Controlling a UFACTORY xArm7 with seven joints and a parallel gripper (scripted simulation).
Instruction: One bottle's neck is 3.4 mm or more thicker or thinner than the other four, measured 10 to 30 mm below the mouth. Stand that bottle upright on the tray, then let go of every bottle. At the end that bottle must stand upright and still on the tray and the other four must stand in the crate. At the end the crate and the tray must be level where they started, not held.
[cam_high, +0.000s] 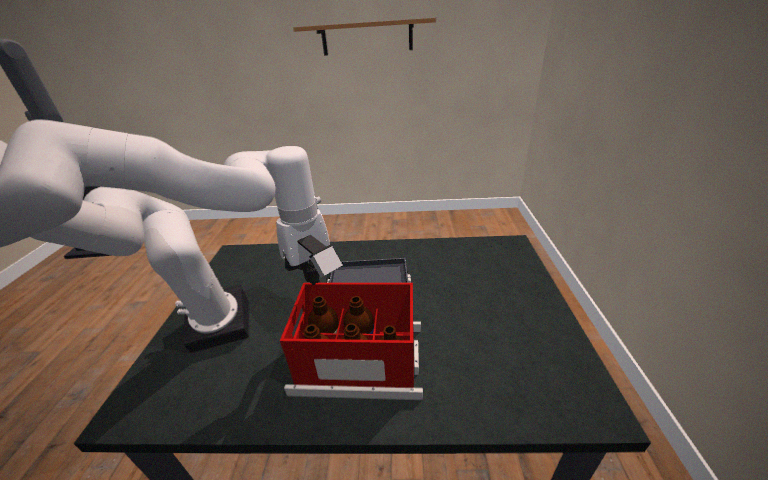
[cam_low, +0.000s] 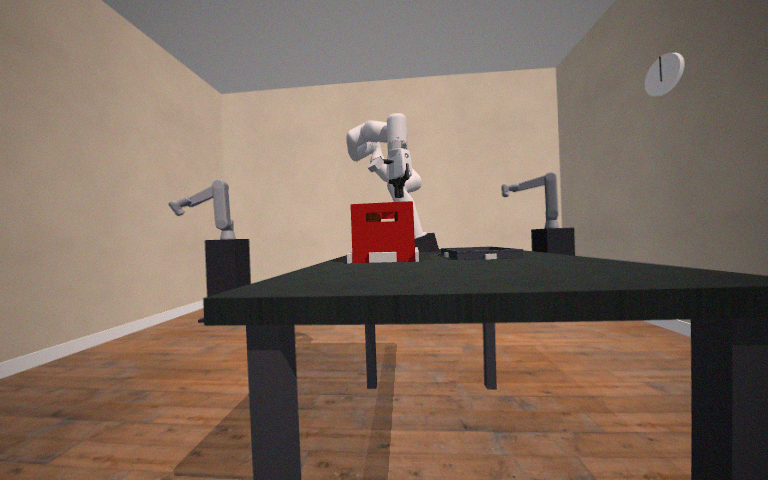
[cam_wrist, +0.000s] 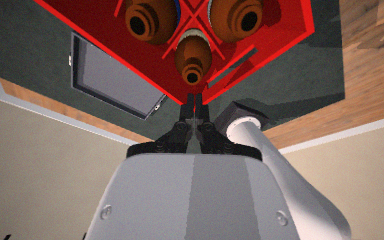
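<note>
Right now my hand is 8 cm short of the crate, 5 cm to the left of it and 16 cm above it. From my hand the other things lie so: tray (12 cm ahead, 24 cm to the left, 23 cm below).
</note>
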